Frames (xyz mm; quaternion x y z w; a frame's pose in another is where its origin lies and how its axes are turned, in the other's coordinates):
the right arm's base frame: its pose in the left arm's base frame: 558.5 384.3 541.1 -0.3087 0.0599 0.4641 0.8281
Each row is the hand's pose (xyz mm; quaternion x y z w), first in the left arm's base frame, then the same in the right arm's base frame.
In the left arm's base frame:
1: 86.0 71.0 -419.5 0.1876 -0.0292 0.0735 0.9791
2: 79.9 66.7 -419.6 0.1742 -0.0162 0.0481 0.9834
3: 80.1 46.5 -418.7 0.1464 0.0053 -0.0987 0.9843
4: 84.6 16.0 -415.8 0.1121 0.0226 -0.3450 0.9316
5: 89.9 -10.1 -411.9 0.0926 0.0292 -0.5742 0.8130
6: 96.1 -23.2 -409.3 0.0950 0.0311 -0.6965 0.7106
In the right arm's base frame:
1: -124.3 699.7 -859.7 0.4396 -0.1926 -0.3913 0.7852
2: -130.8 703.1 -861.1 0.4374 -0.1680 -0.4111 0.7819
3: -145.8 694.8 -871.9 0.4334 -0.0920 -0.5281 0.7244
4: -166.7 678.3 -887.7 0.4116 0.0174 -0.7044 0.5781
5: -184.3 662.4 -900.3 0.3756 0.1098 -0.8382 0.3799
6: -191.4 651.3 -906.8 0.3542 0.1541 -0.8912 0.2377

